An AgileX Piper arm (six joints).
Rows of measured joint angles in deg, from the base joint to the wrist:
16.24, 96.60, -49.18, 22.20, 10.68, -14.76
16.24, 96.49, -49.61, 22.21, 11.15, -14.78
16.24, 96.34, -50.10, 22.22, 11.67, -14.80
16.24, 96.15, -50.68, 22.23, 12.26, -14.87
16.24, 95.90, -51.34, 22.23, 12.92, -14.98
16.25, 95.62, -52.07, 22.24, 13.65, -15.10
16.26, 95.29, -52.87, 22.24, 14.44, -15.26
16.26, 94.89, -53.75, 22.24, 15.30, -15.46
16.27, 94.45, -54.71, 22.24, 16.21, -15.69
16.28, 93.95, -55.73, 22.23, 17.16, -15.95
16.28, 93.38, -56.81, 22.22, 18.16, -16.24
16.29, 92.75, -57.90, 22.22, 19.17, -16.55
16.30, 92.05, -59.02, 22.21, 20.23, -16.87
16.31, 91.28, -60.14, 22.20, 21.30, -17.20
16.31, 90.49, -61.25, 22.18, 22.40, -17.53
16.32, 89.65, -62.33, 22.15, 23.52, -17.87
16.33, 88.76, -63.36, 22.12, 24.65, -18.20
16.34, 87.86, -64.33, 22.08, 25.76, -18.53
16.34, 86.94, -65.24, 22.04, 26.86, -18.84
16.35, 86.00, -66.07, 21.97, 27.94, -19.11
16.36, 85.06, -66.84, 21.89, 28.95, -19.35
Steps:
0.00, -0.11, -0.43, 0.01, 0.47, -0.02
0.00, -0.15, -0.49, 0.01, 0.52, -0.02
0.00, -0.19, -0.58, 0.01, 0.59, -0.07
0.00, -0.25, -0.66, 0.00, 0.66, -0.11
0.01, -0.28, -0.73, 0.01, 0.73, -0.12
0.01, -0.33, -0.80, 0.00, 0.79, -0.16
0.00, -0.40, -0.88, 0.00, 0.86, -0.20
0.01, -0.44, -0.96, 0.00, 0.91, -0.23
0.01, -0.50, -1.02, -0.01, 0.95, -0.26
0.00, -0.57, -1.08, -0.01, 1.00, -0.29
0.01, -0.63, -1.09, 0.00, 1.01, -0.31
0.01, -0.70, -1.12, -0.01, 1.06, -0.32
0.01, -0.77, -1.12, -0.01, 1.07, -0.33
0.00, -0.79, -1.11, -0.02, 1.10, -0.33
0.01, -0.84, -1.08, -0.03, 1.12, -0.34
0.01, -0.89, -1.03, -0.03, 1.13, -0.33
0.01, -0.90, -0.97, -0.04, 1.11, -0.33
0.00, -0.92, -0.91, -0.04, 1.10, -0.31
0.01, -0.94, -0.83, -0.07, 1.08, -0.27
0.01, -0.94, -0.77, -0.08, 1.01, -0.24

